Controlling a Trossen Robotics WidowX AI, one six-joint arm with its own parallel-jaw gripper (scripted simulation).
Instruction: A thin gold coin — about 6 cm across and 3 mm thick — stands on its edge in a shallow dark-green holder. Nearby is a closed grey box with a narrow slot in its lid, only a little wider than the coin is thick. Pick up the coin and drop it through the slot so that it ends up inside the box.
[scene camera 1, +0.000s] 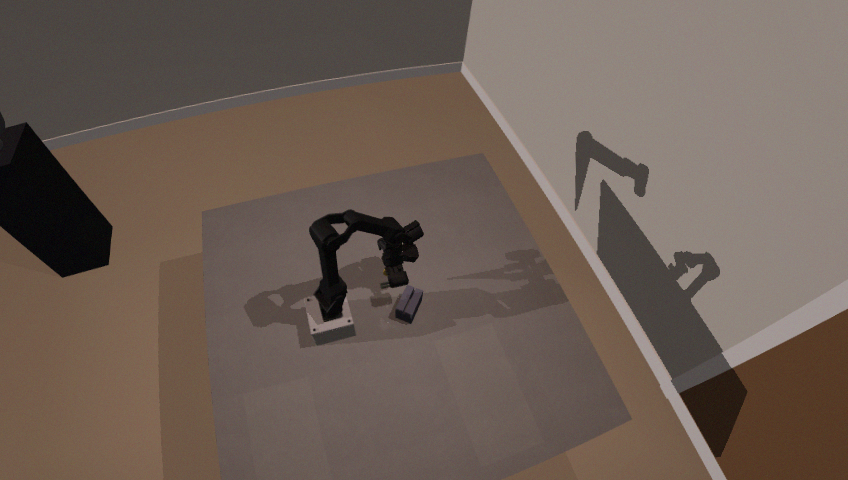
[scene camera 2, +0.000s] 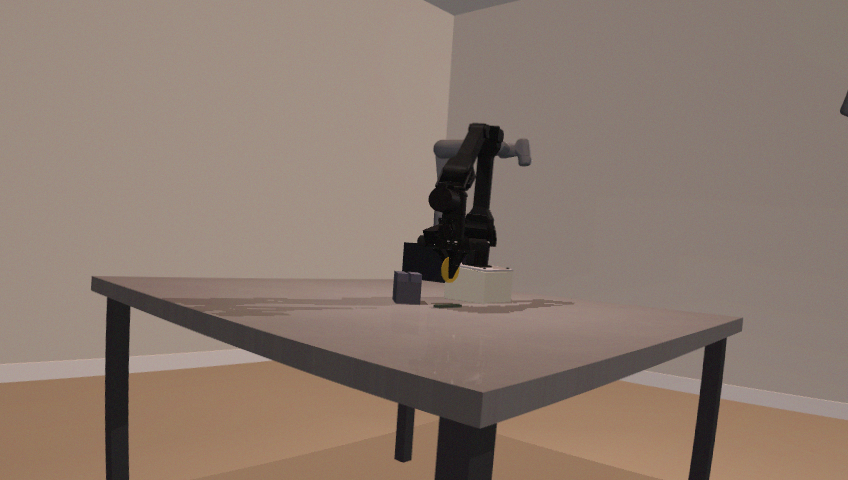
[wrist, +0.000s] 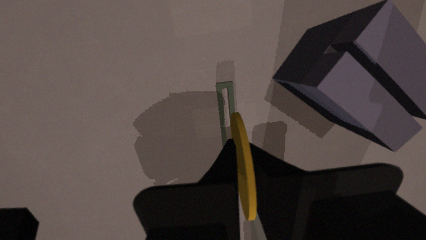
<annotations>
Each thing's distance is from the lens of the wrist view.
gripper (wrist: 235, 143): 11 cm
gold coin (wrist: 246, 176): 7 cm
</annotations>
